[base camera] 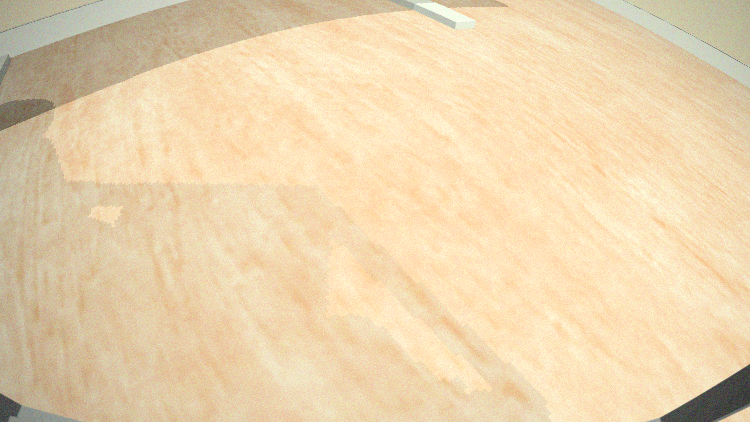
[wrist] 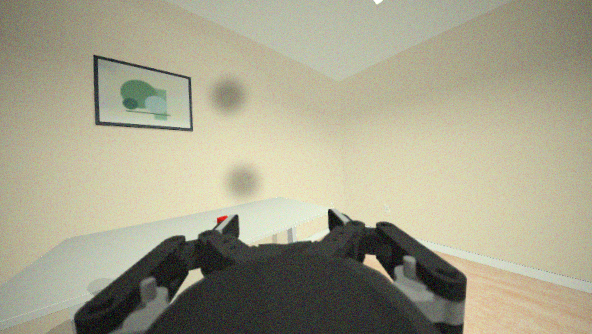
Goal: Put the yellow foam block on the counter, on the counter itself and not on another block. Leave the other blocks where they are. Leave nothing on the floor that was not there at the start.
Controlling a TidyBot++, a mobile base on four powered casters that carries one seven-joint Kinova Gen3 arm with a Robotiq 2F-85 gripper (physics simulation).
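Places are measured from the arm's base along level axes (x ahead, y left, z up), in metres.
Where they show: gripper, fingertip midpoint: (wrist: 284, 221).
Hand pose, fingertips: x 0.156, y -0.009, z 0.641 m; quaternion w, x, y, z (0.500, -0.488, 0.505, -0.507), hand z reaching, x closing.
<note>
After its pixels a point has its place.
My gripper (wrist: 284, 221) {x 0.156, y -0.009, z 0.641 m} is open in the wrist view, with no object between its fingertips. The yellow foam block does not show in the base camera view or the wrist view. The counter does not show in either view. A small red block (wrist: 221, 219) {x 1.031, y 0.368, z 0.367 m} lies on a white table (wrist: 150, 240) {x 0.893, y 0.696, z 0.323 m} and shows just behind the left fingertip; part of it is hidden by the finger.
The white table stands along the left wall, ahead and to the left. A pale foot (base camera: 445, 15) rests on the wooden floor (base camera: 472, 157) {x 0.580, y -0.173, z -0.397 m} at the far side. Baseboard (base camera: 681, 39) {x 1.758, y -1.637, z -0.357 m} (wrist: 510, 263) {x 1.114, y -2.066, z -0.319 m} runs along the right wall. A framed picture (wrist: 175, 95) {x 1.328, y 0.775, z 1.275 m} hangs above the table.
</note>
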